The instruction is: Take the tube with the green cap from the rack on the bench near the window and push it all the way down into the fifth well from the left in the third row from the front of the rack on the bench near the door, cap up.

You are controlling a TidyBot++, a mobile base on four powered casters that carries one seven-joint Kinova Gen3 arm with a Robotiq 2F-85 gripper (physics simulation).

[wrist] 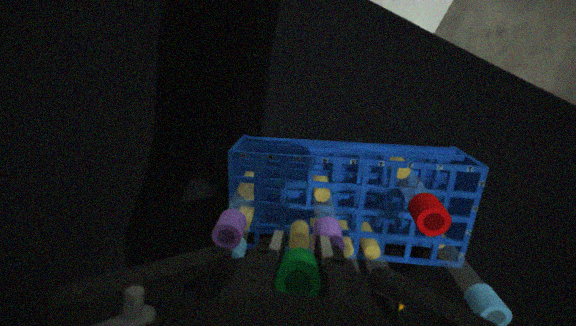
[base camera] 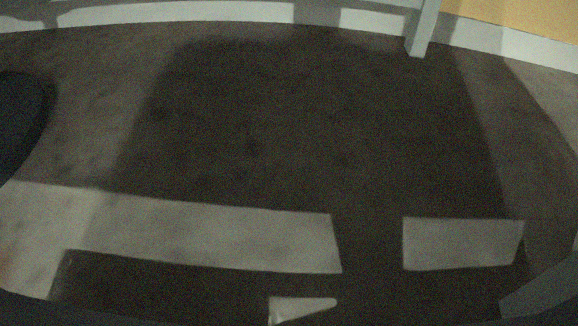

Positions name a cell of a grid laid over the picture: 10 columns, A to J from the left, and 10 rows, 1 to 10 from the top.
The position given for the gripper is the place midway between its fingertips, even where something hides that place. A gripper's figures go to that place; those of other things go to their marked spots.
Labels:
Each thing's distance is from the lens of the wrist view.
gripper (wrist: F8): 0.18 m
blue rack (wrist: G6): 0.24 m

